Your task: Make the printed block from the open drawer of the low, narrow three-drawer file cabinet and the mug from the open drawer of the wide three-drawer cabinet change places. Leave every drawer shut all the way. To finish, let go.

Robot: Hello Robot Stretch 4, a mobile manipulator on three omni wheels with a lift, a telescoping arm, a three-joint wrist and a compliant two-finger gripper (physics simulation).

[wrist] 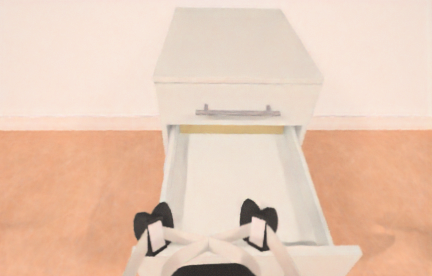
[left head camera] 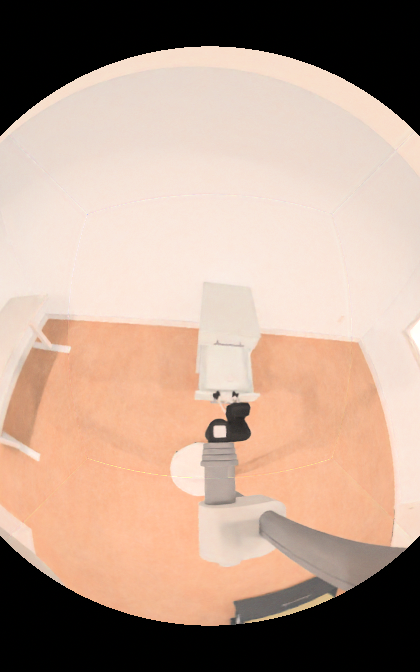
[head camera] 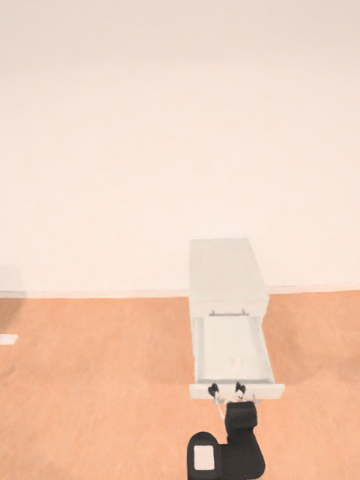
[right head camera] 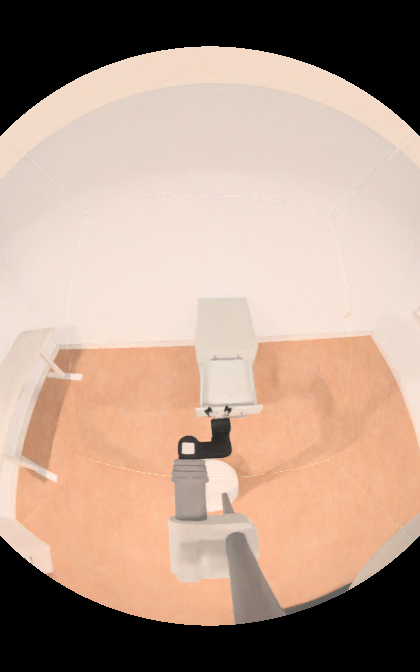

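The low, narrow white file cabinet [head camera: 222, 270] [left head camera: 227, 310] [right head camera: 222, 322] [wrist: 235, 45] stands against the wall. Its top drawer is shut; the drawer below, with its front panel [head camera: 272, 391] [left head camera: 250, 396] [right head camera: 254, 409] [wrist: 335, 255], is pulled out. A small pale block [head camera: 238, 361] [left head camera: 230, 378] [right head camera: 231, 393] lies in it near the front, right of centre. My gripper [head camera: 227, 390] [left head camera: 225, 395] [right head camera: 218, 411] [wrist: 206, 217] is open and empty, over the drawer's front edge. Part of the dark wide cabinet [left head camera: 285, 598] shows at the bottom of the left head view. The mug does not show.
A white table [left head camera: 17, 315] [right head camera: 25, 350] stands along the left wall. My round white base [left head camera: 185, 470] [right head camera: 225, 485] is below the arm. A pale box-like piece of furniture [right head camera: 35, 545] shows at the lower left in the right head view.
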